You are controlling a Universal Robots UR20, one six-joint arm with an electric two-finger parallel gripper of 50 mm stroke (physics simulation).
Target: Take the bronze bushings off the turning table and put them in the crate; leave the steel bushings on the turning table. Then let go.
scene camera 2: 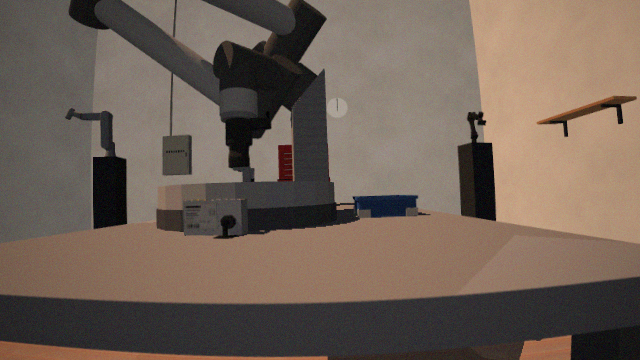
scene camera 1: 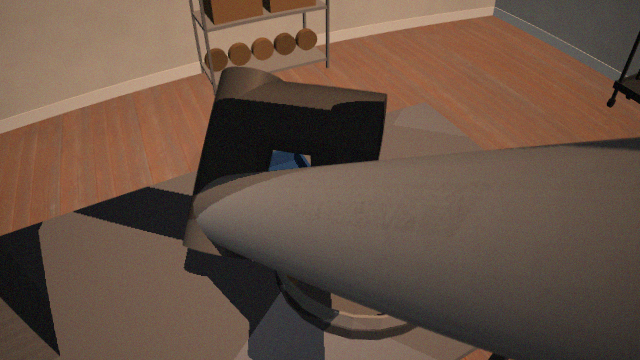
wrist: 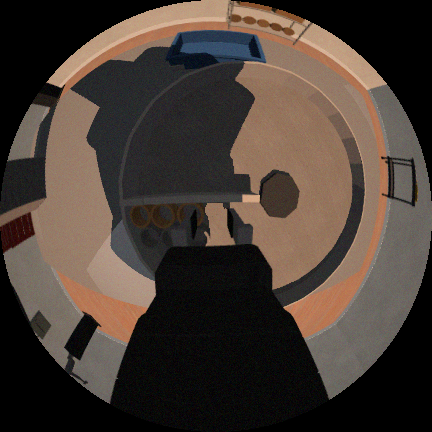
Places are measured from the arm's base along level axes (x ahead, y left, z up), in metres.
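Pixels of known places: gripper, fingertip midpoint: (wrist: 211, 217); arm's base, origin of the base link: (scene camera 2: 306, 95).
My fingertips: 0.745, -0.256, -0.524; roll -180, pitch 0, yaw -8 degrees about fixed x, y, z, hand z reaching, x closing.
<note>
For each thing: its top centre in the pictures, then the offset to it from my fingertips, as dx, dy, dz. "*": a spot on its surface instead.
- blue crate, middle of its top: (wrist: 216, 39) (scene camera 1: 275, 168) (scene camera 2: 381, 196) +0.071, +0.361, -0.026
- dark round hub, middle of its top: (wrist: 281, 195) +0.098, +0.009, -0.015
- grey box with a black knob, surface spot: (scene camera 2: 202, 220) * +0.346, -0.049, -0.052
Bronze bushings (wrist: 141, 216) (wrist: 163, 216) (wrist: 187, 214) stand in a row on the turning table (wrist: 300, 125) (scene camera 2: 280, 195) (scene camera 1: 357, 322), along one side of its upright divider. The third is partly behind my left finger. Dark steel bushings (wrist: 150, 237) (wrist: 169, 236) stand in shade beside that row, hard to make out. My gripper (wrist: 211, 217) (scene camera 2: 248, 176) points down low over the turning table, right of the bronze row in the wrist view. Its fingers are open with bare table surface between them. The blue crate (wrist: 215, 49) (scene camera 2: 385, 206) (scene camera 1: 287, 161) stands beyond the turning table; no bushing shows in it.
The upright divider (wrist: 170, 198) (scene camera 2: 310, 135) rises close beside the gripper. A dark round hub (wrist: 280, 195) lies right of the fingers in the wrist view. A grey box with a black knob (scene camera 2: 202, 220) stands before the turning table. The arm hides much in scene camera 1.
</note>
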